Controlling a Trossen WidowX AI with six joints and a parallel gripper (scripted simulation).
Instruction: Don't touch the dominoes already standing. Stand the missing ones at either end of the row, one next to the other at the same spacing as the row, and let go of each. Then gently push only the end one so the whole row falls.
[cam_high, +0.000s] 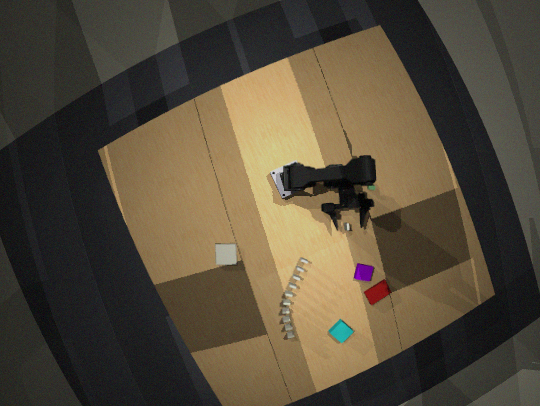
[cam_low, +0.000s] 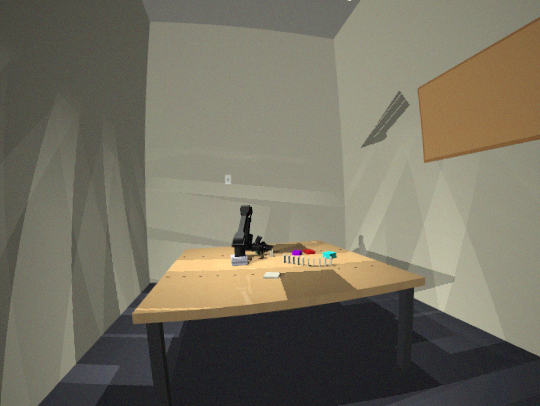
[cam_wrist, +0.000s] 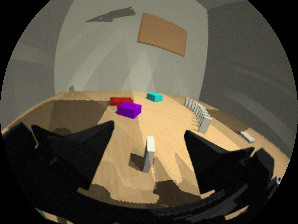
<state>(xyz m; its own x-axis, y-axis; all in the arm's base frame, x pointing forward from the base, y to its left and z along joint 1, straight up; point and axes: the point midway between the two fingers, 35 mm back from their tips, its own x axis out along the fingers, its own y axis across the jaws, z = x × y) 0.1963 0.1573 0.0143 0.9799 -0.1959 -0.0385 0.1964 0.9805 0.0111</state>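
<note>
Right now my gripper tip is 180 mm short of the purple block, 50 mm above it and 20 mm to the right of it. Also, from my gripper tip: cyan block (390 mm ahead, 120 mm to the right, 50 mm below); red block (280 mm ahead, 60 mm to the left, 60 mm below); small green cube (140 mm to the left, 120 mm behind, 60 mm below).
</note>
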